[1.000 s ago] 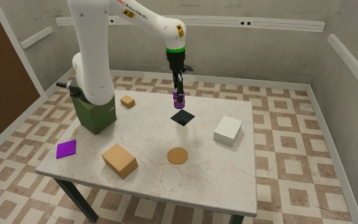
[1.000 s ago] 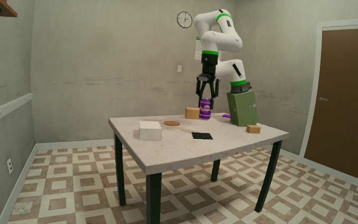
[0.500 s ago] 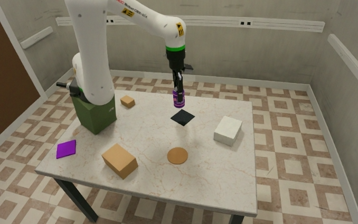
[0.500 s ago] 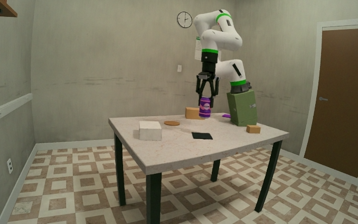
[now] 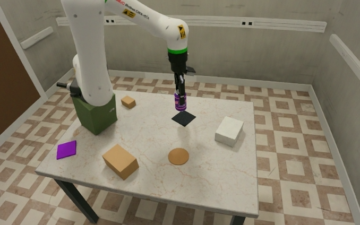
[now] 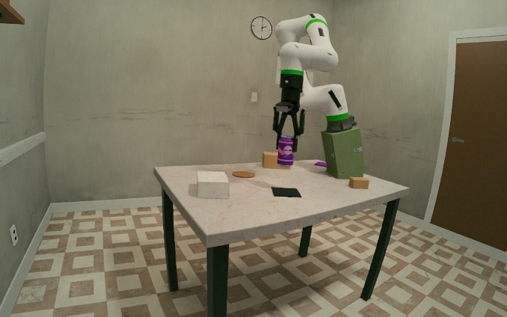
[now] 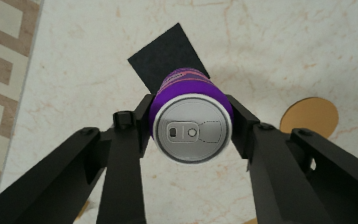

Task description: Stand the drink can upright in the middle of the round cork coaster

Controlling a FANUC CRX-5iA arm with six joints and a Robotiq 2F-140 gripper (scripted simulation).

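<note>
My gripper is now 26 cm to the left of the round cork coaster and 19 cm above it. Also, from my hand: drink can 3 cm below; then white block 27 cm ahead, 16 cm below, 10 cm to the right; then black square coaster 19 cm below, 3 cm to the left, 1 cm ahead.
</note>
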